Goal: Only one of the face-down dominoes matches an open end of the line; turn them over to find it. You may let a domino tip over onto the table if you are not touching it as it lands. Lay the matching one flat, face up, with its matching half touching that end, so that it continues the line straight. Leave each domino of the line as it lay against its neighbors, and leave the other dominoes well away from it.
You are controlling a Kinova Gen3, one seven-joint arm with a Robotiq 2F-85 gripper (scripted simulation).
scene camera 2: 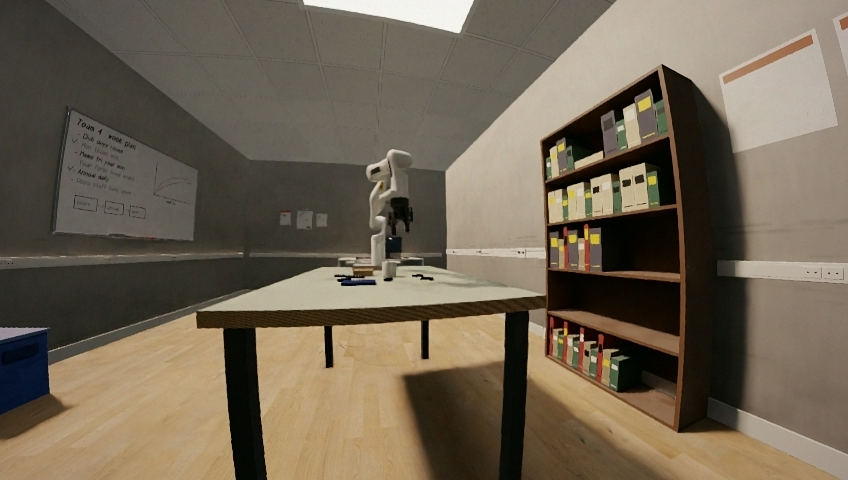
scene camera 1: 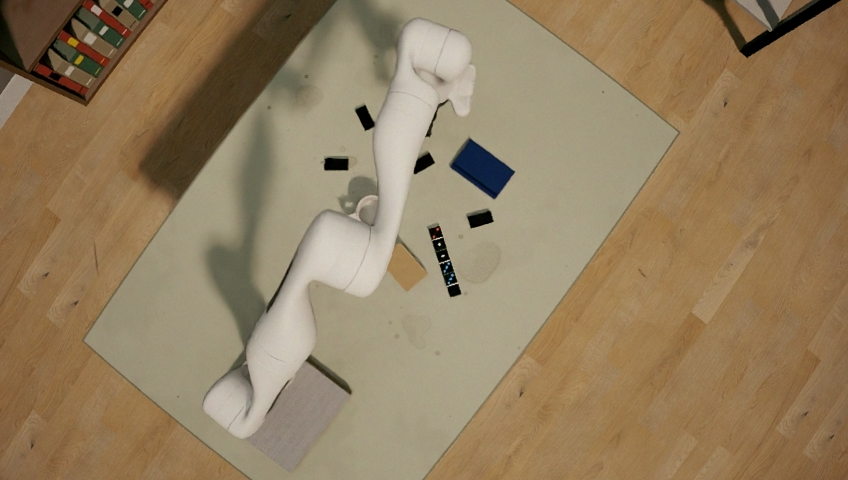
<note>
In view: a tan block [scene camera 1: 404, 268].
</note>
